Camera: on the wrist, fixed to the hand. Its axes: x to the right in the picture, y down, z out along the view.
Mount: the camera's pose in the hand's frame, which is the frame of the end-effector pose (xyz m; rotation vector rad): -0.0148 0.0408 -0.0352 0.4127 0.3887 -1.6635
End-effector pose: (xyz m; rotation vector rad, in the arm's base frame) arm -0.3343 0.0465 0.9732 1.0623 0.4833 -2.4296
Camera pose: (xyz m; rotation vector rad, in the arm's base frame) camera -0.2829 0.0328 0.9561 -0.7133 -0.6273 1.5967
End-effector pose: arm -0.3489 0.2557 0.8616 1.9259 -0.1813 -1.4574
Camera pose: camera -0.3110 0.2485 0.9020 -1.8122 -1.2049 1.2598
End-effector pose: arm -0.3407 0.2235 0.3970 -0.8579 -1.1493 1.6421
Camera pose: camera -0.3161 0.2146 0.3476 0.1803 -0.7245 0.2345
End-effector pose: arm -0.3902 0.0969 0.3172 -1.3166 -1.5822 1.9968
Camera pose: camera -0.3421 0.0940 0.2888 0.0333 -1.1566 0.7868
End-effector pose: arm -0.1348 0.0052 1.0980 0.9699 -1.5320 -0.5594
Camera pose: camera -0.1121 0.0454 1.1295 2.4420 -0.1649 -1.0657
